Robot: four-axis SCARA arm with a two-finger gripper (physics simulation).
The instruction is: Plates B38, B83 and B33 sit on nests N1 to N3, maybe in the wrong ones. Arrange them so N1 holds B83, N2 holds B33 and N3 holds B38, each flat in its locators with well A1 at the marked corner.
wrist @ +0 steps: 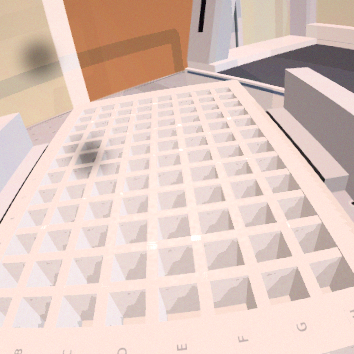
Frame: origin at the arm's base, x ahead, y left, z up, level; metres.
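Seen in the pictures: gripper, fingertip midpoint: (151, 111).
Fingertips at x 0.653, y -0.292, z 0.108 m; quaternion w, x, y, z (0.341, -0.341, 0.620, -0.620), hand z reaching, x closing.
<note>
A point is followed by its place in that frame.
A pale well plate (272, 332) fills most of the wrist view, with its square wells open upward. Letters from B to H run along its near edge. Its name label does not show, so I cannot tell which of the three plates it is. My gripper (151, 111) @(z 0.108, x 0.653, y -0.292 m) is shut on this plate, with one grey finger along its left side and the other along its right side. The plate looks level between the fingers. How high it is above what lies below is hidden, and no nest or corner mark can be made out.
An orange panel (130, 45) stands behind the plate, with a white post (67, 55) at its left. A dark flat surface (310, 65) @(z 0.062, x 0.733, y -0.542 m) with a pale raised rim lies at the upper right. A pale grey upright structure (215, 35) @(z 0.101, x 0.804, y -0.464 m) stands beyond the far edge.
</note>
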